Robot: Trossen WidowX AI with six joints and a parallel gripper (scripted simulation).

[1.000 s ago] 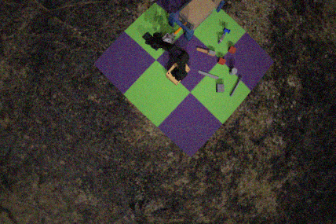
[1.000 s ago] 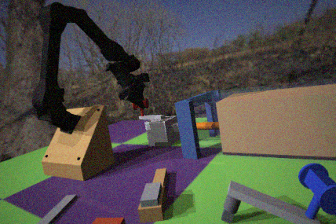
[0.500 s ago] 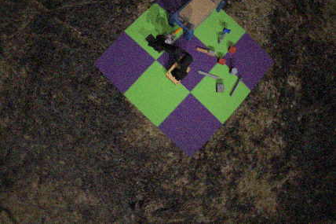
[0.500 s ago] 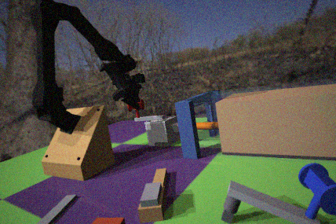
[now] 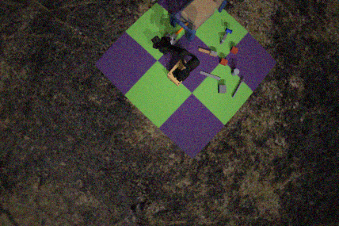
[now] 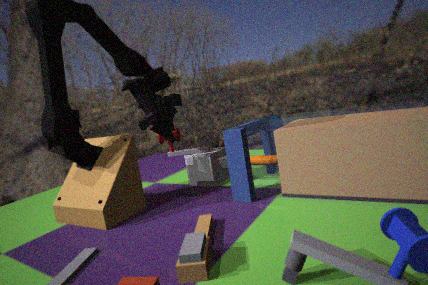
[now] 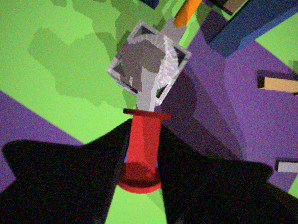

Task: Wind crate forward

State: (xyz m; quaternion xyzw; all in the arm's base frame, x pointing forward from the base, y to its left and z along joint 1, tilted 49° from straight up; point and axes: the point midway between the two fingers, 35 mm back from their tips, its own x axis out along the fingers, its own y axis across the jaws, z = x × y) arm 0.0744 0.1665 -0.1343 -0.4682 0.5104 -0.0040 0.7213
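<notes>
Now: gripper tip 6 cm short of the grey winch, 3 cm to the right of it and 10 cm above it. From my gripper tip the other things lie so: red grip (1 cm behind, 1 cm to the right); then grey bar (14 cm ahead, 44 cm to the right, 13 cm below); then wood-and-grey block (29 cm ahead, 27 cm to the right, 11 cm below).
</notes>
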